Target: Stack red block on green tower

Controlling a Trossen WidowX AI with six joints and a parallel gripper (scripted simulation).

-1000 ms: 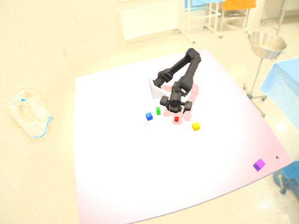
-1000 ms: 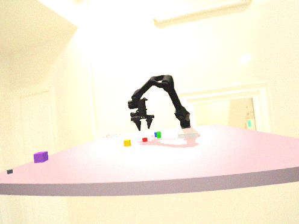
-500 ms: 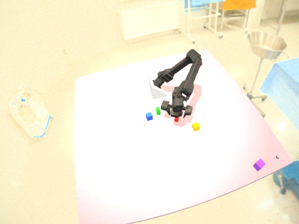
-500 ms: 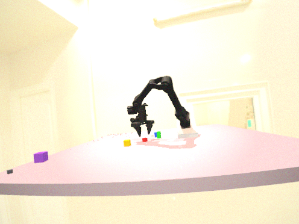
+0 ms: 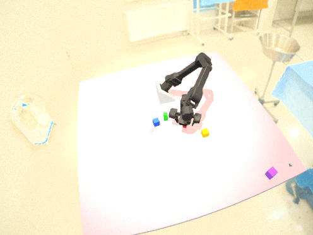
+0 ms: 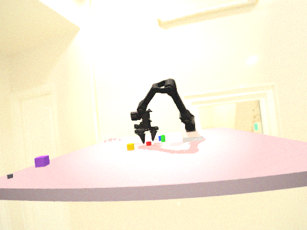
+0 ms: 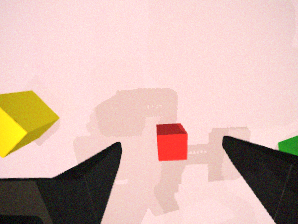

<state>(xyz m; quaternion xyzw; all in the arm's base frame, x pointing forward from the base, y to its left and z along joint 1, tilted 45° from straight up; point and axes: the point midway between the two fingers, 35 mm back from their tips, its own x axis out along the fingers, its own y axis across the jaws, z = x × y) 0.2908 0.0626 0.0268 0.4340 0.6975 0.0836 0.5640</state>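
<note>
Now: the red block 1 cm below my gripper tip. Also, from my gripper tip: blue block: 7 cm behind, 17 cm to the right; small white cube: 2 cm behind, 21 cm to the right, 1 cm below; yellow block: 9 cm ahead, 10 cm to the left.
</note>
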